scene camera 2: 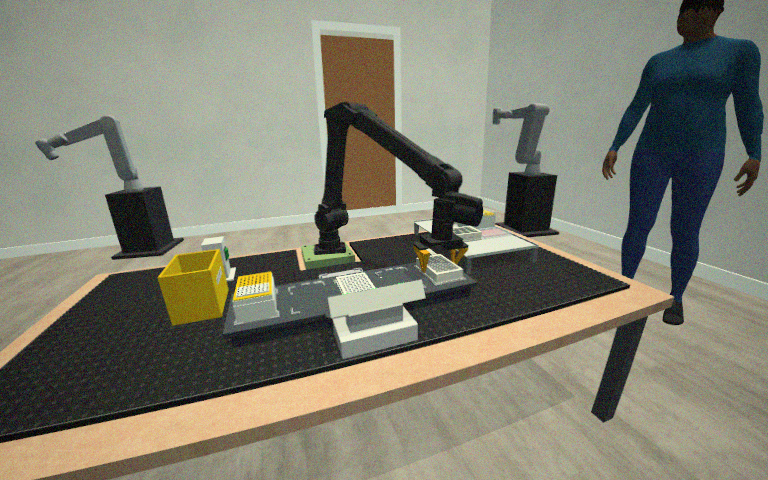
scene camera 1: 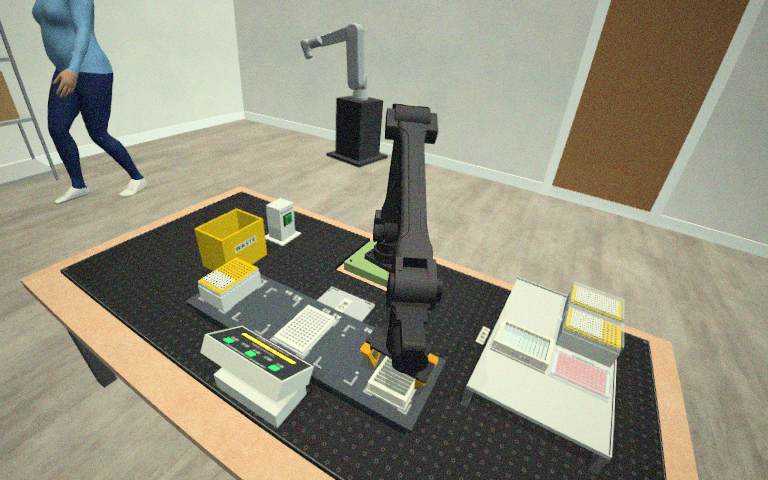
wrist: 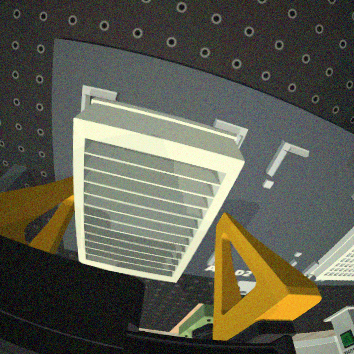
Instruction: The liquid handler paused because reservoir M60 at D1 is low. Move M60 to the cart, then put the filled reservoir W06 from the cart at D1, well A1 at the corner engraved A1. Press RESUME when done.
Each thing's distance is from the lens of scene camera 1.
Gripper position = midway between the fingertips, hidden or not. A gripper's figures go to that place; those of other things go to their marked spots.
gripper (scene camera 1: 395,375): 0.77 m
pink plate (scene camera 1: 588,377): 0.90 m
yellow bin (scene camera 1: 237,234): 1.08 m
white cart (scene camera 1: 587,421): 0.85 m
grey block on white base (scene camera 1: 280,213): 1.21 m
The marked spots on the yellow bin and the white cart are 0.97 m apart.
